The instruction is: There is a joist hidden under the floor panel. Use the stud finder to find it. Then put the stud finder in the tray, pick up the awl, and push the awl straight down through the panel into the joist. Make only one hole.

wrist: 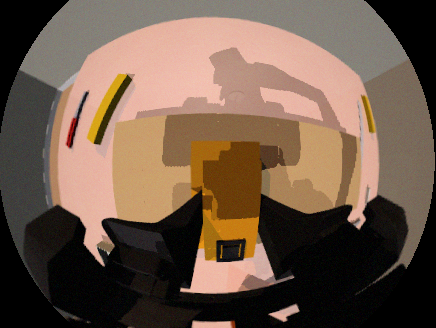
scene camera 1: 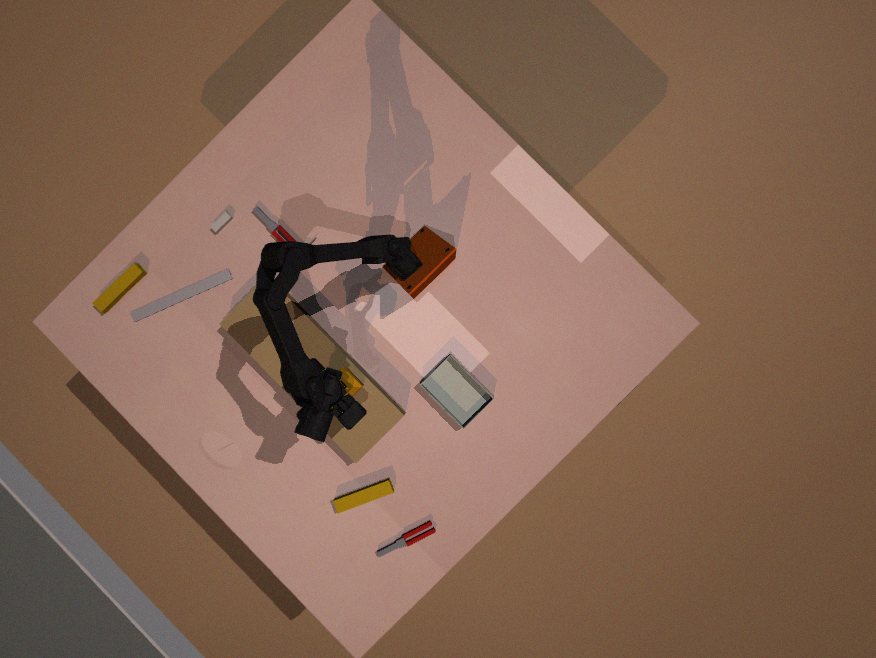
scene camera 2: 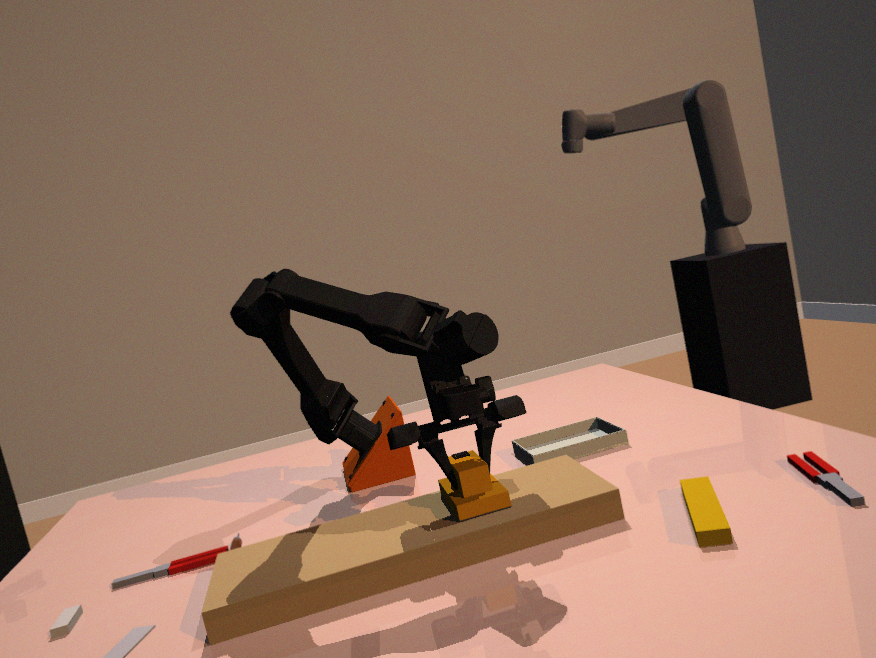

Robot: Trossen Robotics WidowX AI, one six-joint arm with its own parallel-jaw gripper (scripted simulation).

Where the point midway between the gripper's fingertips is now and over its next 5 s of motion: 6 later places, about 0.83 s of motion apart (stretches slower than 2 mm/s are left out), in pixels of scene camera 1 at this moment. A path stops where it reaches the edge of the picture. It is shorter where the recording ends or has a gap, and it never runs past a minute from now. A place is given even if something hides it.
My gripper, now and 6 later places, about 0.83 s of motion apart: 333, 395; 346, 408; 358, 420; 355, 417; 342, 405; 330, 392; 317, 379
